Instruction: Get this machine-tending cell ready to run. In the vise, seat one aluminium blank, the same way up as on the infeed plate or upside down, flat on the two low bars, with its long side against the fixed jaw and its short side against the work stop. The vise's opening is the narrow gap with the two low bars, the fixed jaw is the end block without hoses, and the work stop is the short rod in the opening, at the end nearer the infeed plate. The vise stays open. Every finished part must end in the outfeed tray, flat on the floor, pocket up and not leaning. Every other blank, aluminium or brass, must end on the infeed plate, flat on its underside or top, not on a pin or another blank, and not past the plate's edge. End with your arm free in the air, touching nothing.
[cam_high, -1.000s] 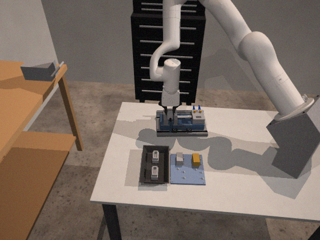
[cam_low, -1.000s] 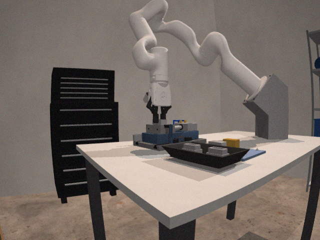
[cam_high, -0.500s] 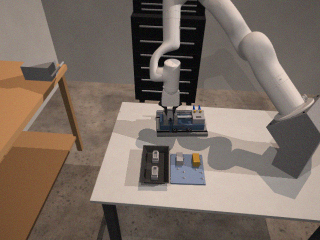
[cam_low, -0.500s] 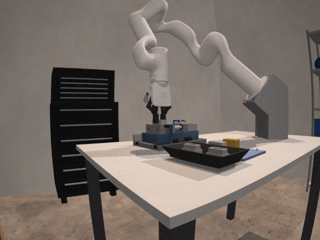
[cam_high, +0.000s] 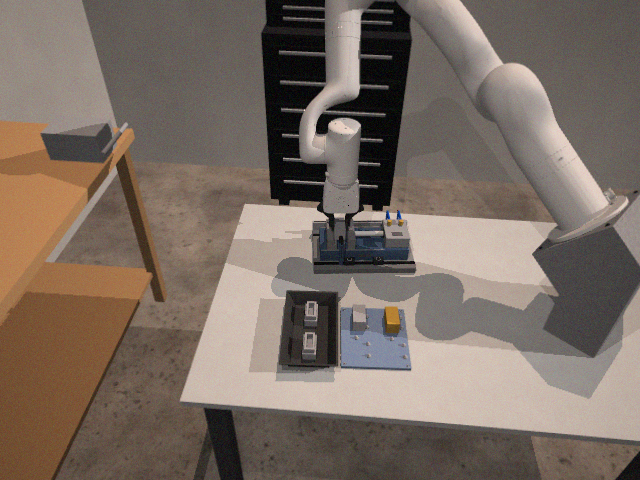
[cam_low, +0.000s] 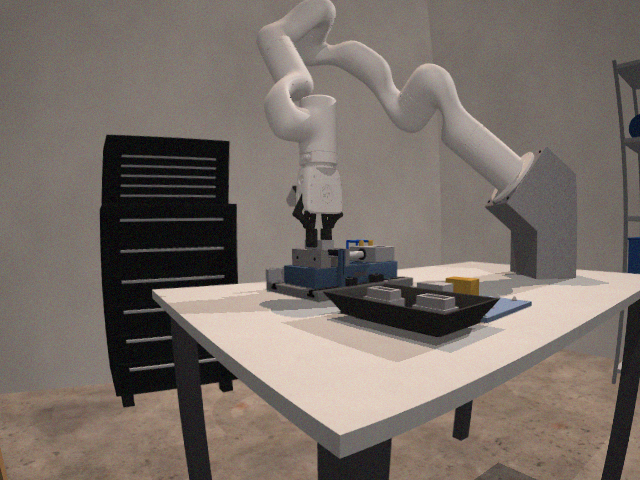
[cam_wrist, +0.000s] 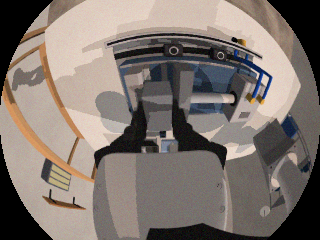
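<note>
My gripper is now 30 mm short of the fixed jaw and 40 mm above it. Also, from my hand: brass blank (130 mm behind, 290 mm to the left, 100 mm below); then blue vise (70 mm behind, 80 mm below); then aluminium blank (40 mm behind, 280 mm to the left, 100 mm below).
</note>
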